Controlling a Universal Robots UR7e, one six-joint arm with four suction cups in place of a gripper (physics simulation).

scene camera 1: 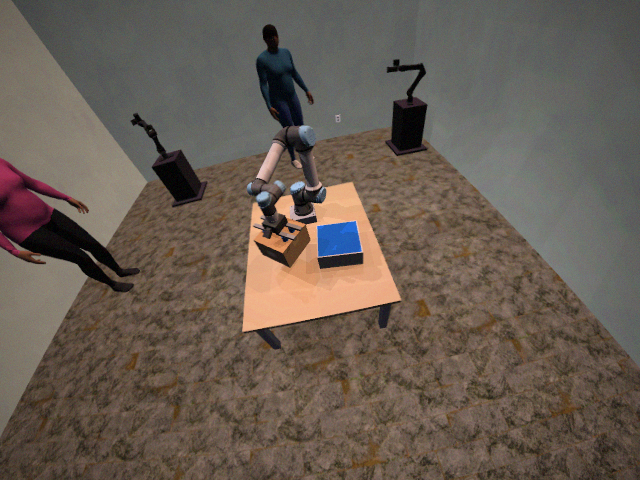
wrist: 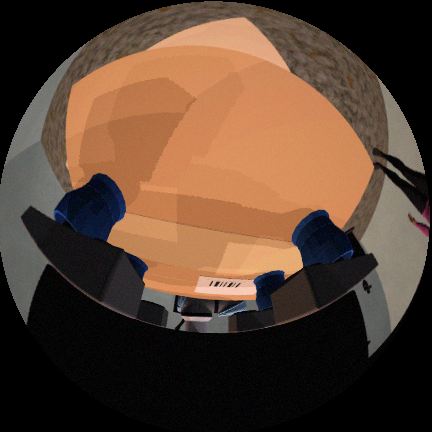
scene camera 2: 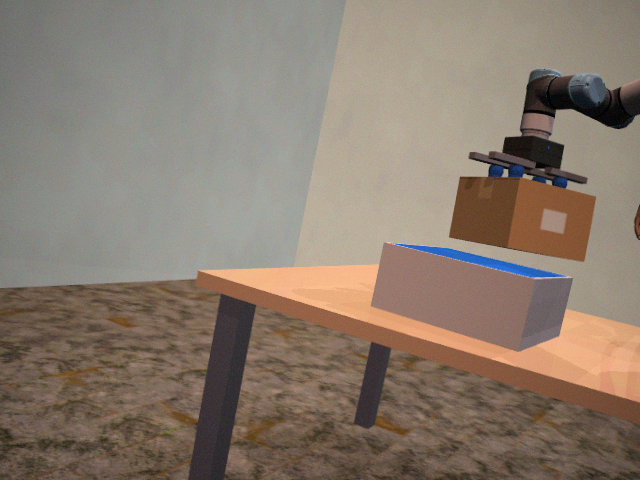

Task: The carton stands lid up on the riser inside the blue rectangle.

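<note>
The brown carton [scene camera 1: 298, 249] [scene camera 2: 527, 219] [wrist: 215, 130] hangs in the air under my gripper [scene camera 1: 279, 231] [scene camera 2: 527, 176] [wrist: 207, 245], whose blue suction cups rest on its top face. A taped seam runs across that face, and a pale label shows on one side. In scene camera 1 the carton is left of the riser [scene camera 1: 341, 260] [scene camera 2: 454, 299] and turned at an angle to it. In scene camera 2 its underside is higher than the riser's top and apart from it. The blue rectangle [scene camera 1: 338, 238] [scene camera 2: 480, 259] covers the riser's top, with a thin white border.
The riser stands on the wooden table [scene camera 1: 310, 304] [scene camera 2: 289, 289], beside the arm's base [scene camera 1: 303, 214]. A person in pink [scene camera 1: 25, 201] stands at the left, and a person in blue [scene camera 1: 280, 74] behind the arm. Two dark pedestals [scene camera 1: 178, 178] [scene camera 1: 408, 125] bear small arms near the back wall.
</note>
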